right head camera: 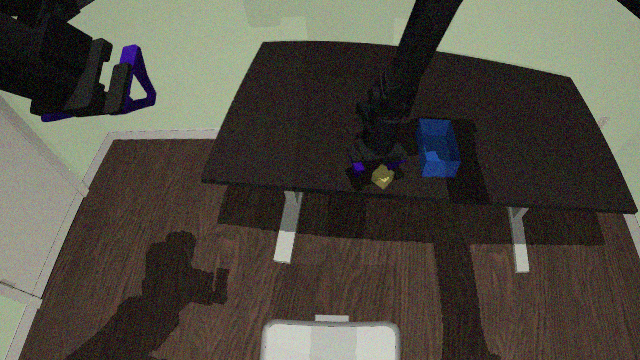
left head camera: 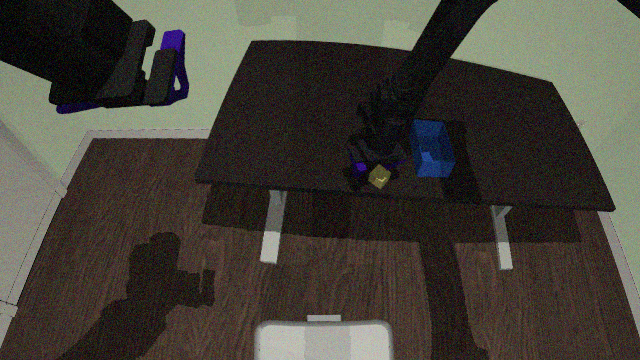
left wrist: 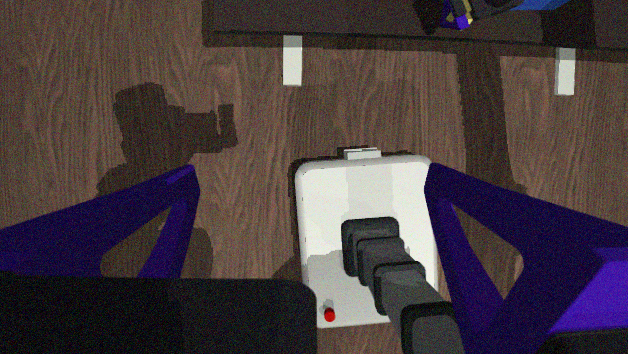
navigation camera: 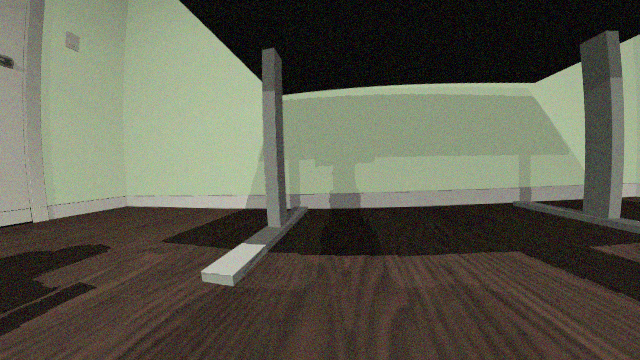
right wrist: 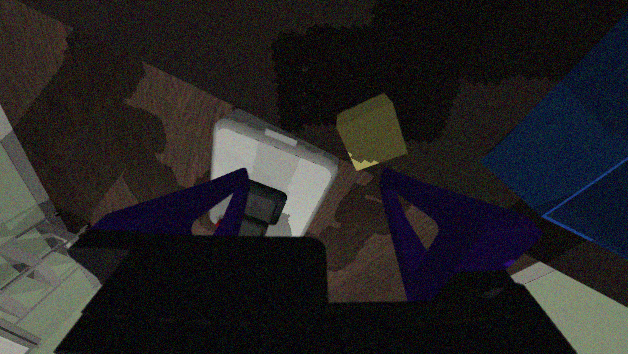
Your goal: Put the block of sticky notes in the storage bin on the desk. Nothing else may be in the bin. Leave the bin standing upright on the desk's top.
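Frame: origin at the left arm's base, x right, y back, z down, level; millimetres.
Seen in the pictures: left gripper, fingertip midpoint: (right head camera: 125, 102) (left head camera: 149, 95) (left wrist: 311, 176); right gripper, fingertip midpoint: (right head camera: 372, 172) (left head camera: 370, 172) (left wrist: 460, 16) (right wrist: 314, 175).
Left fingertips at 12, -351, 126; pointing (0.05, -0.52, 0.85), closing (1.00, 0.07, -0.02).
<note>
Offsets run from my left fingertips to a thing's middle, as dx, dy, dz. Level surfaces: height alone.
The yellow block of sticky notes @(+353, -281, +546) (left head camera: 379, 176) (right head camera: 383, 177) (right wrist: 372, 131) lies on the dark desk @(dz +563) (left head camera: 300, 100) (right head camera: 310, 100) near its front edge. The blue storage bin @(+524, -373, +526) (left head camera: 435, 167) (right head camera: 441, 168) (right wrist: 560, 125) stands upright on the desk, to the right of the block; no object shows inside it. My right gripper (left head camera: 376, 175) (right head camera: 379, 176) (right wrist: 314, 175) is open and low over the desk at the block. In the right wrist view the block shows beyond the fingertips, nearer the right-hand finger, not held. My left gripper (left wrist: 311, 176) is open and empty, off to the left of the desk.
The robot's white base (left head camera: 327, 342) (right head camera: 330, 342) (left wrist: 365, 185) is in front of the desk. Pale desk legs (left head camera: 272, 225) (right head camera: 287, 225) (navigation camera: 274, 140) stand below the top. Green walls (navigation camera: 190, 125) are behind and beside the desk. Dark arm shadows fall across the floor and desk.
</note>
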